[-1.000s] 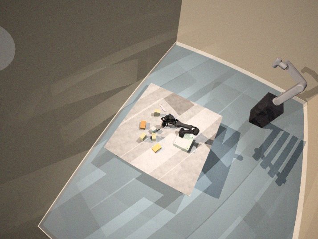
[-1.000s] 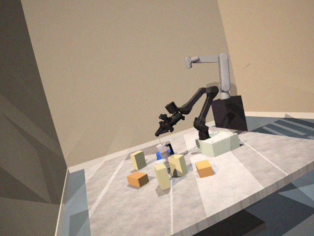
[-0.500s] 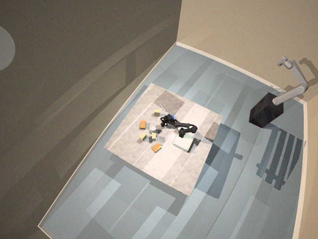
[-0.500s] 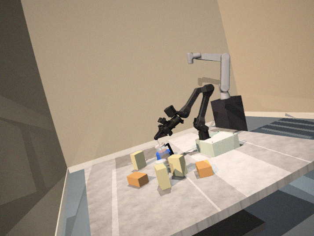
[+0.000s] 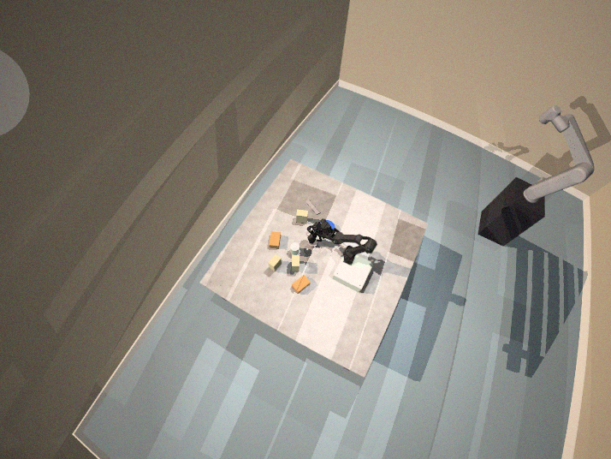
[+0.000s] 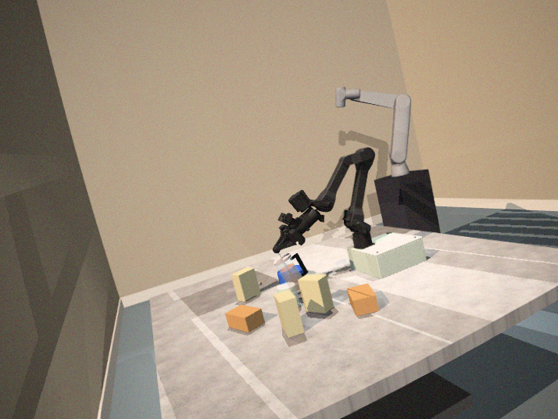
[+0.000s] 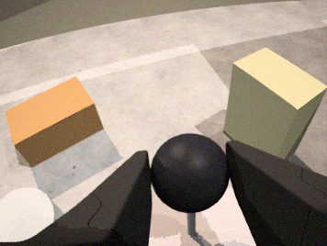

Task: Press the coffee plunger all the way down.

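Now: the coffee press 4 cm behind my gripper tip and 8 cm below it. From my gripper tip the other things lie so: blue round object 10 cm behind, 14 cm to the right, 16 cm below.
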